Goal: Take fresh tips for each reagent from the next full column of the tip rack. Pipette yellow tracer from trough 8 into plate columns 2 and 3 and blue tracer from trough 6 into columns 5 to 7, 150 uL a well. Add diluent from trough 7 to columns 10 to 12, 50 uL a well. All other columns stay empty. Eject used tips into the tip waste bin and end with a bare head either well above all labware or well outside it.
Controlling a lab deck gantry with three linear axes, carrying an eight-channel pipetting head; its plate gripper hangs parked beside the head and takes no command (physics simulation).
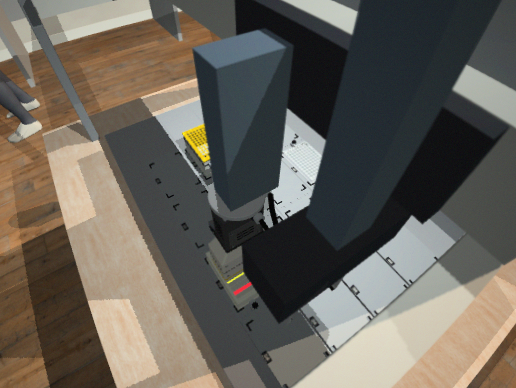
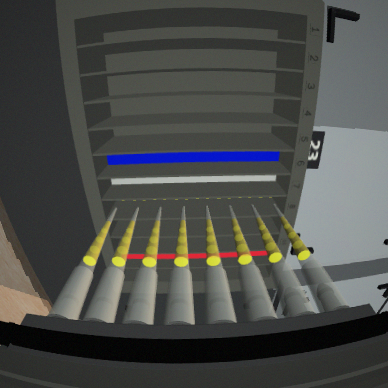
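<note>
The trough reservoir stands under the pipetting head. Eight channels carry tips filled with yellow liquid up to their wide ends. The tip points are pale and end around trough 8, where a thin broken yellow line shows. Blue liquid is in trough 6 and pale diluent in trough 7. The yellow tip rack is partly hidden by the column. The white plate shows right of it. The plate gripper's black body hangs beside the head; its fingers are hidden. The waste bin does not show distinctly.
A red liquid strip lies in a trough beyond trough 8, behind the tips. Two blue-grey columns rise above the head and the gripper body, hiding much of the deck. A wooden ledge runs along the left.
</note>
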